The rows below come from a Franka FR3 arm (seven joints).
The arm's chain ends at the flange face. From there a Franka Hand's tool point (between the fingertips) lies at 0.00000 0.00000 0.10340 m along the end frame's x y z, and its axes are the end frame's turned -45 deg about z.
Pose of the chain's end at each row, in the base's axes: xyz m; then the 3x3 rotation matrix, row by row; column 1 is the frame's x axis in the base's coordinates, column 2 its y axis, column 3 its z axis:
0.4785 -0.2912 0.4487; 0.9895 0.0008 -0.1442; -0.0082 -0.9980 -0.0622; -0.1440 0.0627 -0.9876
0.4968 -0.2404 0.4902; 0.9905 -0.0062 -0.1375; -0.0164 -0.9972 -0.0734; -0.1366 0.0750 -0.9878
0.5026 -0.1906 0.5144; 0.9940 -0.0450 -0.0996; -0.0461 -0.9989 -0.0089; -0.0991 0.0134 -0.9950
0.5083 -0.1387 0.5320; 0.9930 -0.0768 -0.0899; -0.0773 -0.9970 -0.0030; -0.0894 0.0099 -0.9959
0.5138 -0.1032 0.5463; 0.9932 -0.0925 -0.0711; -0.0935 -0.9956 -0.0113; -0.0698 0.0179 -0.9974
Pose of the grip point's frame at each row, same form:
0.4636 -0.2976 0.3466; 0.6991 0.7002 -0.1442; 0.6999 -0.7115 -0.0622; -0.1462 -0.0575 -0.9876
0.4826 -0.2480 0.3881; 0.7048 0.6960 -0.1375; 0.6935 -0.7167 -0.0734; -0.1496 -0.0436 -0.9878
0.4923 -0.1915 0.4115; 0.7347 0.6710 -0.0996; 0.6737 -0.7389 -0.0089; -0.0795 -0.0606 -0.9950
0.4990 -0.1390 0.4290; 0.7565 0.6479 -0.0899; 0.6503 -0.7596 -0.0030; -0.0702 -0.0562 -0.9959
0.5064 -0.1044 0.4432; 0.7677 0.6369 -0.0711; 0.6379 -0.7701 -0.0113; -0.0620 -0.0367 -0.9974

